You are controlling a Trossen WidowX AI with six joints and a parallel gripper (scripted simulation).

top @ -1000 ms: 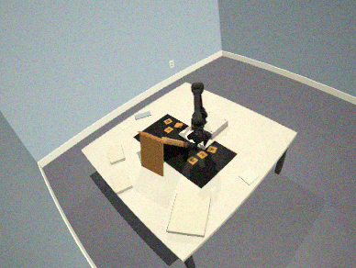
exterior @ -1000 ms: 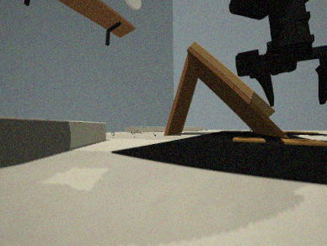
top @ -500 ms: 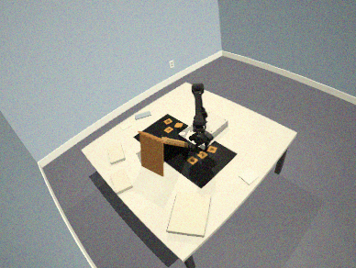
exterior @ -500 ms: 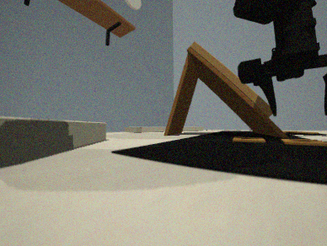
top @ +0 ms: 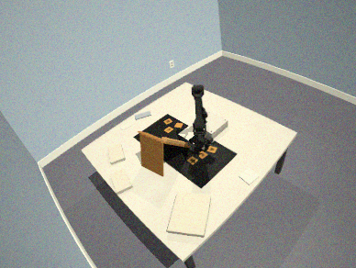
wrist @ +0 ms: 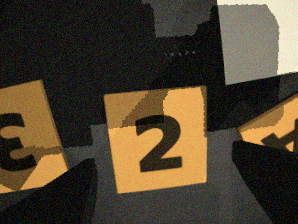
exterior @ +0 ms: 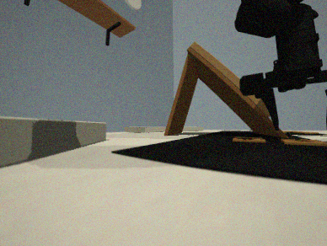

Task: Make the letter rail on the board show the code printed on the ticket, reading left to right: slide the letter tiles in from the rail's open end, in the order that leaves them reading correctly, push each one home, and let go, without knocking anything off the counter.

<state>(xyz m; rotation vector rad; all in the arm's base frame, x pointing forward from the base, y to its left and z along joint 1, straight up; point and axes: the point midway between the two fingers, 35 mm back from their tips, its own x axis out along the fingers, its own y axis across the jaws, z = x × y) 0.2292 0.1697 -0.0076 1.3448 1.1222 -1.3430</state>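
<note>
Right now my gripper tip is 2 cm above the letter tile. The rest, counted from my gripper tip: grey-blue piece: 8 cm behind, 74 cm to the right, 2 cm below; then black mat: 3 cm behind, 18 cm to the right, 2 cm below; then white ticket: 7 cm ahead, 22 cm to the right, 6 cm above.
</note>
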